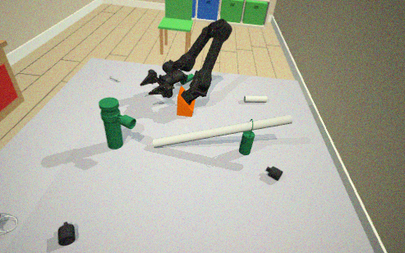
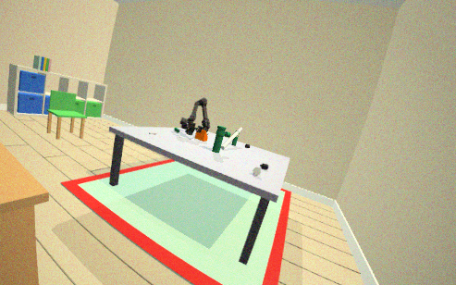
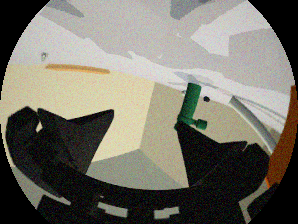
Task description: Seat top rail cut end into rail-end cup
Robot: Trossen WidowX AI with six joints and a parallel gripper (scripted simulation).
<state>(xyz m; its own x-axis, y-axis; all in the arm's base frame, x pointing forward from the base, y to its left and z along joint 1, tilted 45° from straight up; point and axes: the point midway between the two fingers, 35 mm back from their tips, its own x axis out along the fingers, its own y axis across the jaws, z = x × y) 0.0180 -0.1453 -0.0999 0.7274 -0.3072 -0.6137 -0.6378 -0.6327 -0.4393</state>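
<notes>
My gripper tip is now 31 cm short of the rail-end cup, 5 cm to the right of it and 5 cm below it. Round my gripper tip: small screw: 19 cm behind, 26 cm to the right, 9 cm below; white clamp: 70 cm ahead, 14 cm to the right, 8 cm below; small green cylinder: 32 cm behind, 13 cm to the left, 8 cm below.
</notes>
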